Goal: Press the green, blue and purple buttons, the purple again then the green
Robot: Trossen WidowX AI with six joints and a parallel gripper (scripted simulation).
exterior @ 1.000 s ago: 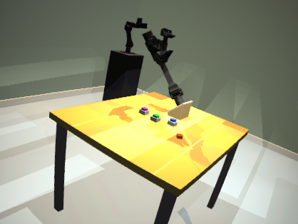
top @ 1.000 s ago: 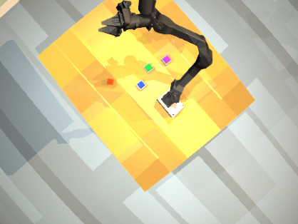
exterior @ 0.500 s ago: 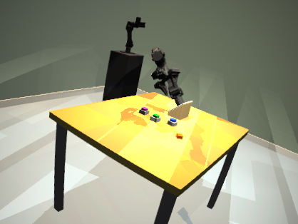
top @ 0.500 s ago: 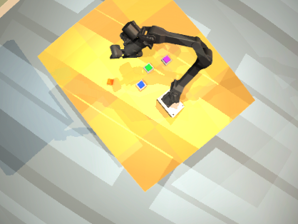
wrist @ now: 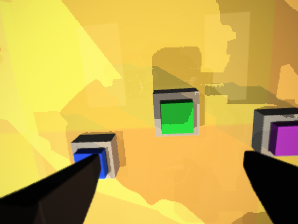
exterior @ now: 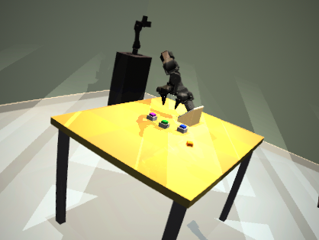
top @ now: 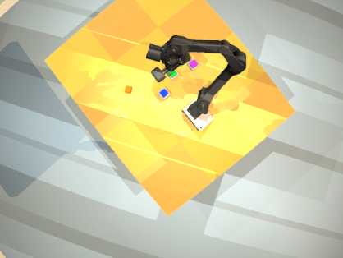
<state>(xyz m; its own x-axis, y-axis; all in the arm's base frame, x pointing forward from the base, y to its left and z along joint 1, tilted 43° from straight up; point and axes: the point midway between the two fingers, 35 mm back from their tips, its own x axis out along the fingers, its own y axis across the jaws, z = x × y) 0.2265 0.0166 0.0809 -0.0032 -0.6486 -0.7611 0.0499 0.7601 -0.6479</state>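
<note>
The green button lies 10 cm below my gripper tip and 1 cm to the right of it. Round my gripper tip: blue button 10 cm below, 9 cm to the left, 5 cm behind; small orange block 22 cm to the left, 12 cm below, 8 cm ahead; purple button 12 cm to the right, 10 cm below, 4 cm behind.
</note>
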